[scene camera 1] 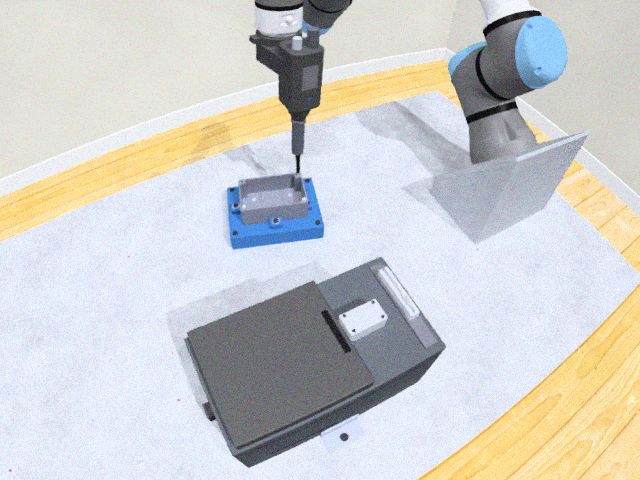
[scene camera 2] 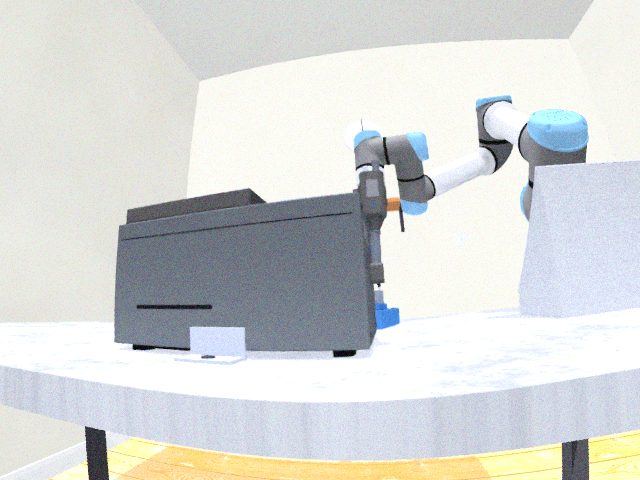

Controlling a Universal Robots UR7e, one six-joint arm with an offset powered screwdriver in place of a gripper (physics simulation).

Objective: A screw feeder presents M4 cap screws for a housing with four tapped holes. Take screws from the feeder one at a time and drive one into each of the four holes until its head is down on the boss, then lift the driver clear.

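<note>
My gripper, a dark powered screwdriver (scene camera 1: 298, 171), points straight down with its thin black bit at the back right corner of the grey housing (scene camera 1: 273, 212). Whether a screw is on the bit is too small to tell. The open-topped housing sits on a blue fixture (scene camera 1: 276, 239) (scene camera 2: 388, 318). Small pale spots show at its corners, too blurred to tell as screw heads or bare bosses. In scene camera 2 the driver's lower end is beside the feeder's right edge, and the bit tip cannot be made out. The dark grey screw feeder (scene camera 1: 279, 361) (scene camera 2: 242, 279) stands in front of the fixture.
A white block (scene camera 1: 363, 318) with dark screws and a pale rail (scene camera 1: 398, 291) lie on the feeder's top. A small bracket (scene camera 1: 341, 436) (scene camera 2: 217, 341) stands at its front. A grey angled panel (scene camera 1: 516, 191) (scene camera 2: 584, 237) stands on the right by the arm's base.
</note>
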